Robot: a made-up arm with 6 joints.
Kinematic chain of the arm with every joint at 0, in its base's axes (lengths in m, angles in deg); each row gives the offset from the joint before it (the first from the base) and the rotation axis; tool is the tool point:
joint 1: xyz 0 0 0.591 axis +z
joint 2: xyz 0 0 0 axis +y
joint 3: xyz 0 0 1.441 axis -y
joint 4: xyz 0 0 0 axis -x
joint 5: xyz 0.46 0 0 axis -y
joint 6: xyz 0 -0.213 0 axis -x
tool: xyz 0 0 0
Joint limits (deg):
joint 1: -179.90..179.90
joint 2: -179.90..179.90
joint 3: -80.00..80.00
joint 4: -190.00..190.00
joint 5: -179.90..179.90
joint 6: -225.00..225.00
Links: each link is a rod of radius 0.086 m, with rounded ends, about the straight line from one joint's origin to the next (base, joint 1, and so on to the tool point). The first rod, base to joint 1, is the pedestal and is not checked.
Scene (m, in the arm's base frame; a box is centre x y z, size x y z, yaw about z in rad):
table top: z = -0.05
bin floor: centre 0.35 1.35 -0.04 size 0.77 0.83 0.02 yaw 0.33
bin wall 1: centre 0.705 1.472 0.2 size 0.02 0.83 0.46 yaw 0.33
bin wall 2: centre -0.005 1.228 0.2 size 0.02 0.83 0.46 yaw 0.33
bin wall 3: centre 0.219 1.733 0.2 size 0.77 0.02 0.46 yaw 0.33
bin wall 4: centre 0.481 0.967 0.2 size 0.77 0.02 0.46 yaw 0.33
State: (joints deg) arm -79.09 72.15 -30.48 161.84 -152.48 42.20
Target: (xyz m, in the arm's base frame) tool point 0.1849 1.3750 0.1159
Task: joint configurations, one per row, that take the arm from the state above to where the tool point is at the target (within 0.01 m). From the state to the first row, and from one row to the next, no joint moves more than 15 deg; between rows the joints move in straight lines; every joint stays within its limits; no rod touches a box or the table.
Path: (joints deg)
1: -65.19 71.40 -29.79 162.20 -152.48 42.20
2: -51.30 70.64 -29.09 162.57 -152.48 42.20
3: -37.40 69.89 -28.40 162.93 -152.48 42.20
4: -23.50 69.13 -27.71 163.30 -152.48 42.20
5: -9.60 68.38 -27.02 163.66 -152.48 42.20
6: 4.29 67.62 -26.32 164.02 -152.48 42.20
7: 18.19 66.87 -25.63 164.39 -152.48 42.20
8: 32.09 66.11 -24.94 164.75 -152.48 42.20
9: 45.99 65.36 -24.24 165.12 -152.48 42.20
10: 59.88 64.60 -23.55 165.48 -152.48 42.20
11: 73.78 63.85 -22.86 165.84 -152.48 42.20
12: 73.85 77.24 -19.34 164.13 -152.48 42.20
13: 73.93 90.62 -15.82 162.41 -152.48 42.20

